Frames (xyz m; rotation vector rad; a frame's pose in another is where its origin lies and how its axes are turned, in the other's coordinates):
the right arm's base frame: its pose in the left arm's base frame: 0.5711 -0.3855 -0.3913 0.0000 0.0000 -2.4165
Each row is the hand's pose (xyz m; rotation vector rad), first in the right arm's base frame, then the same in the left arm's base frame.
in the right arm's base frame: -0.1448 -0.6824 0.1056 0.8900 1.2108 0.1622
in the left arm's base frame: 0.2269 0.2213 -0.2857 1.7207 -0.4787 -1.7141
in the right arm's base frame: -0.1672 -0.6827 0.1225 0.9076 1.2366 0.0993
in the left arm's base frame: 0.2435 0.2363 -0.2688 1.7770 -0.4929 -1.7447
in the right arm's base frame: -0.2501 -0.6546 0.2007 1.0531 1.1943 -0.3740
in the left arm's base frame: 0.3242 0.2703 -0.1906 1.9806 -0.7458 -2.0813
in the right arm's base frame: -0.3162 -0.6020 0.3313 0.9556 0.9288 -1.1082
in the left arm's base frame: 0.4085 0.2748 -0.0600 -1.4637 0.6838 2.1454
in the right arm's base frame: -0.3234 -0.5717 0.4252 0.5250 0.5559 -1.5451
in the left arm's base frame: 0.4340 0.2569 0.0339 -0.7845 0.3264 2.1448
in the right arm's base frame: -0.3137 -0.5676 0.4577 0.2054 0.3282 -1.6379
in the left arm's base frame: 0.4294 0.2474 0.0664 -0.4174 0.0832 2.1845
